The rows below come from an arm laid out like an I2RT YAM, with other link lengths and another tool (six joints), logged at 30 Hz.
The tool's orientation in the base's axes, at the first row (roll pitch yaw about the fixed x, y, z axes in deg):
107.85, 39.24, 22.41
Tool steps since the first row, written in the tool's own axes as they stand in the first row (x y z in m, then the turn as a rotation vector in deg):
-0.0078, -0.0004, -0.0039, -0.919, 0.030, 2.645
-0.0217, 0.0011, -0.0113, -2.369, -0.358, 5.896
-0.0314, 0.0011, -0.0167, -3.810, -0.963, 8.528
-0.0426, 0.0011, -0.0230, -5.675, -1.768, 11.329
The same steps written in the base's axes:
-0.0066, 0.0014, 0.0056, -0.152, -2.796, -0.024
-0.0169, 0.0043, 0.0172, -0.855, -6.304, -0.165
-0.0248, 0.0066, 0.0246, -1.811, -9.208, -0.324
-0.0340, 0.0093, 0.0332, -3.174, -12.387, -0.403

